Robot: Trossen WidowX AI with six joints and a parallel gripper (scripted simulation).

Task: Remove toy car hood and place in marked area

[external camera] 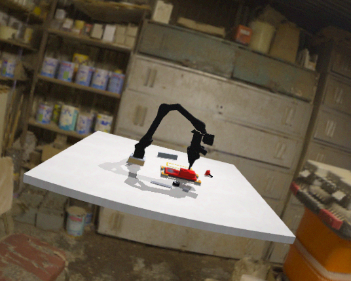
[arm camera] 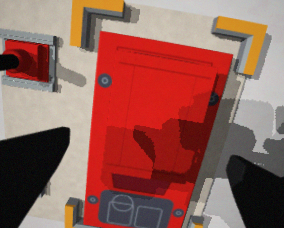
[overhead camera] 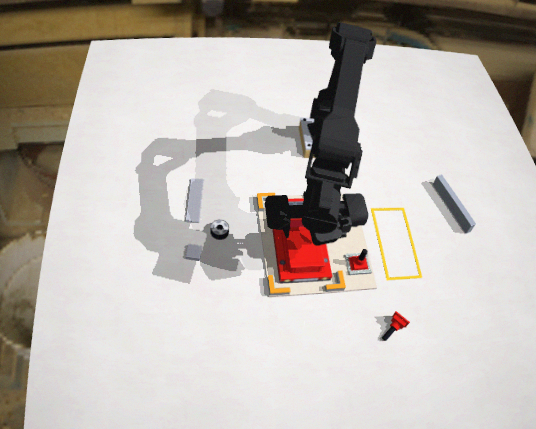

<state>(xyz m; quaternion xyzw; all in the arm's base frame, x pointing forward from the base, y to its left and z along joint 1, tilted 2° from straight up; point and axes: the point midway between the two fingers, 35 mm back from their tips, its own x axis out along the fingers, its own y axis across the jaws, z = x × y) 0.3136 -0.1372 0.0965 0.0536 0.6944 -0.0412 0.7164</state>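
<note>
The red hood lies 50 mm below my gripper tip. From my gripper tip the other things lie so: black-and-silver wheel (160 mm to the right, 100 mm behind, 80 mm below); then small grey square (220 mm to the right, 80 mm below, 50 mm behind).
</note>
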